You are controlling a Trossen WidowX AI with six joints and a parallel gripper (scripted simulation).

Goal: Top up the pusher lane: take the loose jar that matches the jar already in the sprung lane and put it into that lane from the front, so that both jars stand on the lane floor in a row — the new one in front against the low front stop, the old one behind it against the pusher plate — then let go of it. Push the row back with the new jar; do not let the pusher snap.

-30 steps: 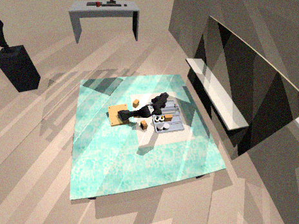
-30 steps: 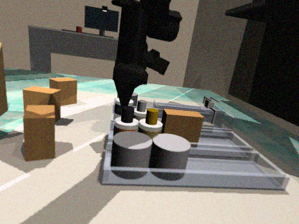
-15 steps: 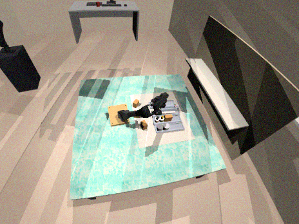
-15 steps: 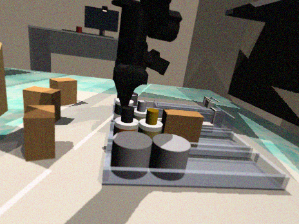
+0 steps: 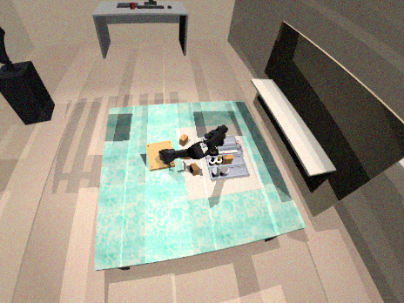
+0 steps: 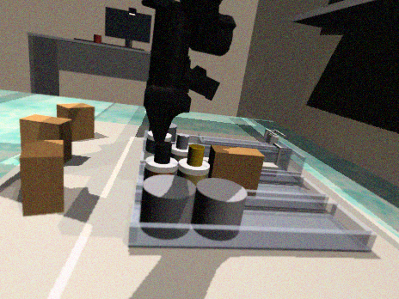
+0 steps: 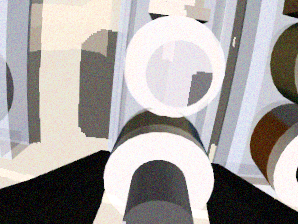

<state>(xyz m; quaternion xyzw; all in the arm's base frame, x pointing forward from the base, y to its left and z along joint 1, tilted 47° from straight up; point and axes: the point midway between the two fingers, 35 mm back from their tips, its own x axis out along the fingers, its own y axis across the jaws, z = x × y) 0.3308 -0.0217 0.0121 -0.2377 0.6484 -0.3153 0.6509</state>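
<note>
The orange box lies 110 mm ahead of my gripper tip, 90 mm to the right of it and 10 mm below it.
</note>
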